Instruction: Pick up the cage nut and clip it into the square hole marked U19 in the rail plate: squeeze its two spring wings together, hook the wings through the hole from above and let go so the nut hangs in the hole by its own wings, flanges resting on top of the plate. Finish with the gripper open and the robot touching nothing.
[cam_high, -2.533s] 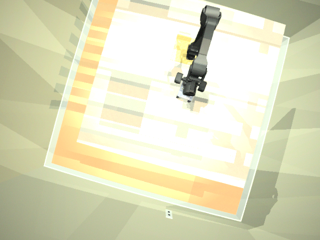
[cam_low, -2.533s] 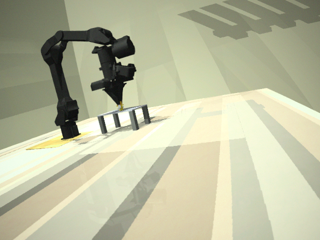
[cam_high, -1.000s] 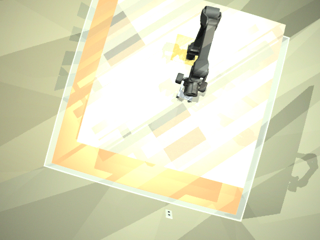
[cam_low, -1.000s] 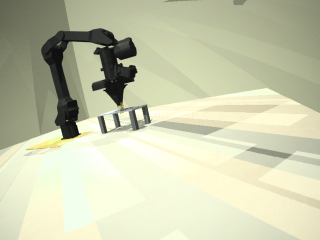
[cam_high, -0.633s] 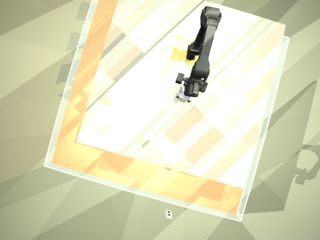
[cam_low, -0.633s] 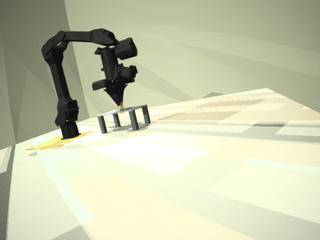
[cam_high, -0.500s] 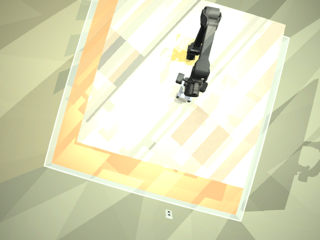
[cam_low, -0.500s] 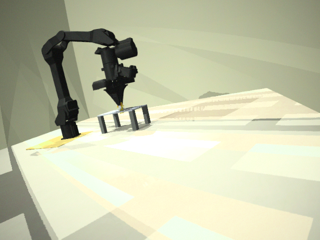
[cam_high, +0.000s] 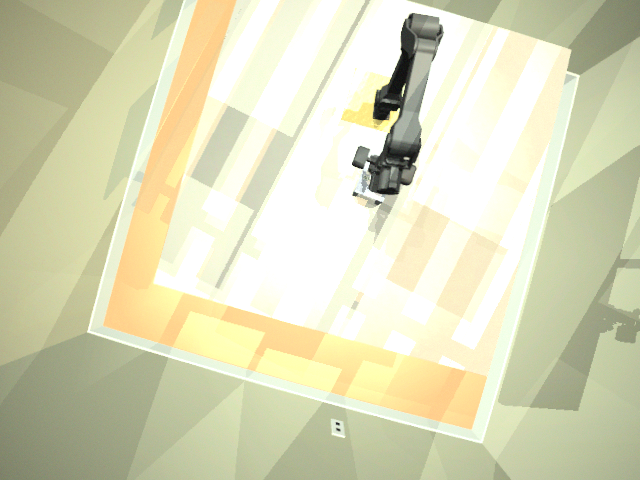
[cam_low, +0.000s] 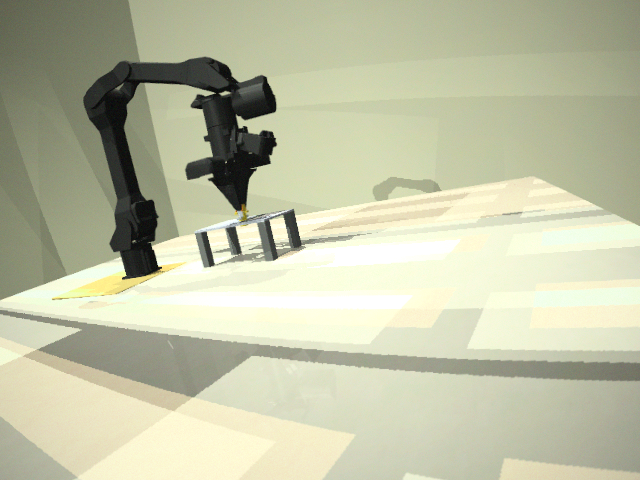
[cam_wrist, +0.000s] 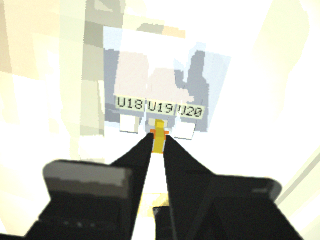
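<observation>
My gripper tip is 1 cm above the yellow cage nut.
</observation>
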